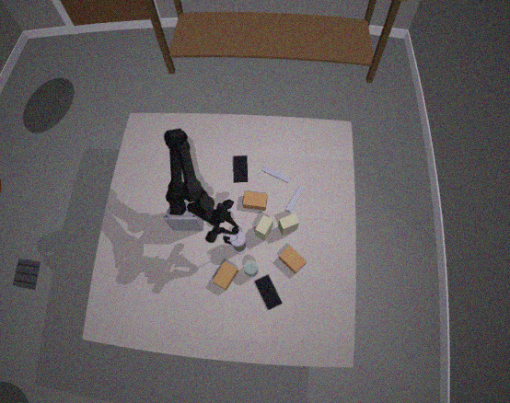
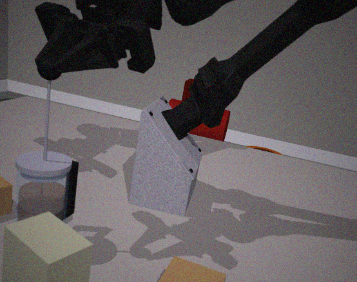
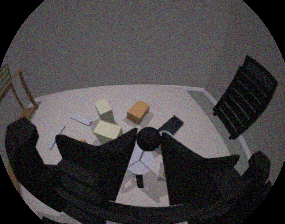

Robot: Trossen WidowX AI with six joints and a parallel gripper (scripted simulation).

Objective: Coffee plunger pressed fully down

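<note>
Right now my gripper tip is 13 cm above the coffee press and 2 cm past it. From my gripper tip the other things lie so: pale round disc 22 cm below, 11 cm to the right, 6 cm ahead.
</note>
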